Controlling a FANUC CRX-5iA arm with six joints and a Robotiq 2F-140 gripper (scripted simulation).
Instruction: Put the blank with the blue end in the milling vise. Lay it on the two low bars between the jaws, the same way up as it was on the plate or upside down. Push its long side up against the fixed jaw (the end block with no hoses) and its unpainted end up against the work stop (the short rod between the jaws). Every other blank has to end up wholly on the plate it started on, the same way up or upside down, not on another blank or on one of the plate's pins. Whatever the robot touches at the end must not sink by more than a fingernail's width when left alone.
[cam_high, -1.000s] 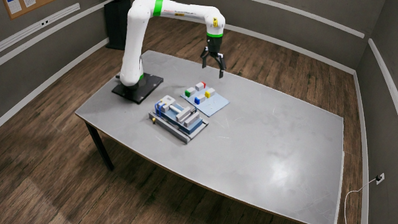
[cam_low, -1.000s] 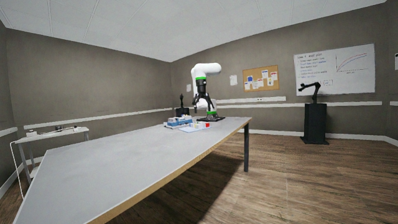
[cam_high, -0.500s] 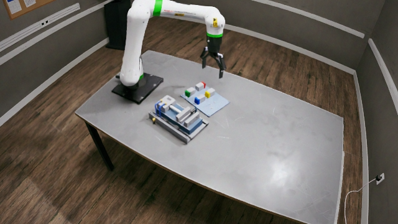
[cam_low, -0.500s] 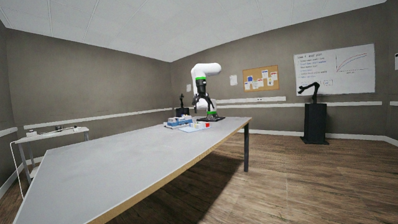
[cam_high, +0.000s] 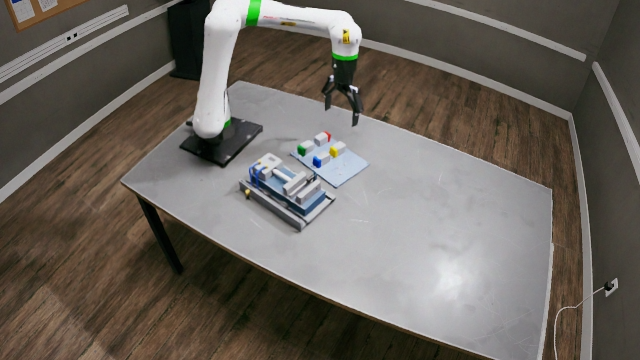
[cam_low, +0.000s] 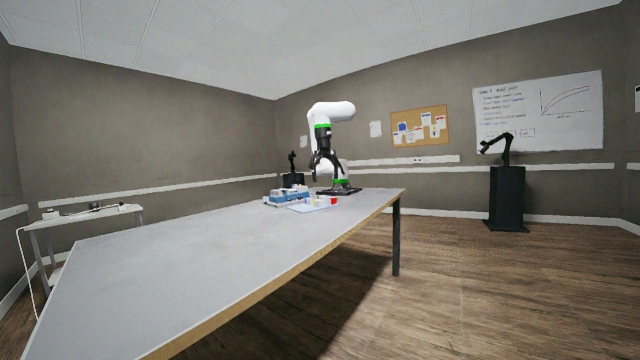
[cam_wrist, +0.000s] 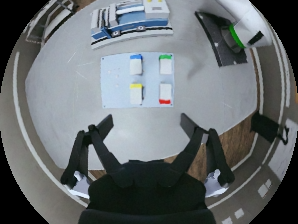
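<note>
The yellow-ended blank lies 1 cm ahead of my hand, 5 cm to the right of it and 13 cm below it. Also, from my hand: plain end block (2 cm ahead, 36 cm to the right, 8 cm below); red-ended blank (7 cm behind, 1 cm to the right, 13 cm below); light blue plate (9 cm to the right, 16 cm below).
</note>
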